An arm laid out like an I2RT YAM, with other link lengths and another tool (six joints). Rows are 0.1 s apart.
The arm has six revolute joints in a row. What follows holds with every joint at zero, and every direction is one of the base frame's. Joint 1 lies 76.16 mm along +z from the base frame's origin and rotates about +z. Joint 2 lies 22.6 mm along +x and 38.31 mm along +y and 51.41 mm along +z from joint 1 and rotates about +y. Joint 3 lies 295.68 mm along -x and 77.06 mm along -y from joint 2 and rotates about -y. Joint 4 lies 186.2 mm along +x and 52.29 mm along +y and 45.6 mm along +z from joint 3 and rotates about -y. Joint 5 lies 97.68 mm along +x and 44.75 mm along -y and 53.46 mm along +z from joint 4 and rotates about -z. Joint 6 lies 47.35 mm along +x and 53.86 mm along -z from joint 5 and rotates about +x. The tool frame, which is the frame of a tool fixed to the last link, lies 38 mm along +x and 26 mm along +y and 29 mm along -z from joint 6; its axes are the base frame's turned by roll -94.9, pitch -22.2 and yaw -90 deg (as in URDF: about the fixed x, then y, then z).
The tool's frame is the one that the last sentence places.
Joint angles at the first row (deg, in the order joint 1, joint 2, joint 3, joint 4, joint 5, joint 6):
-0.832 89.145 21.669 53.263 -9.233 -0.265
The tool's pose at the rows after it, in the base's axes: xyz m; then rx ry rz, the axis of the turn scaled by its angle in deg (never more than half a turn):
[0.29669 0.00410 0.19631 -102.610 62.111 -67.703]
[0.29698 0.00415 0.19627 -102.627 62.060 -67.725]
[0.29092 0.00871 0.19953 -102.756 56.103 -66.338]
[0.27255 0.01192 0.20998 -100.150 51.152 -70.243]
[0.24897 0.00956 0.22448 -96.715 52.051 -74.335]
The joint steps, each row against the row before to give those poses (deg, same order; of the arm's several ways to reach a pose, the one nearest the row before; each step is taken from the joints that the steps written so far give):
0.073 0.000 -0.030 0.010 -0.010 0.000
0.012 0.073 0.036 0.053 -0.007 -0.033
-0.347 -0.419 -1.322 2.563 -5.013 -1.219
0.532 -3.835 -4.996 6.065 -0.717 -1.238
0.250 -8.626 -2.905 -2.310 2.967 0.631

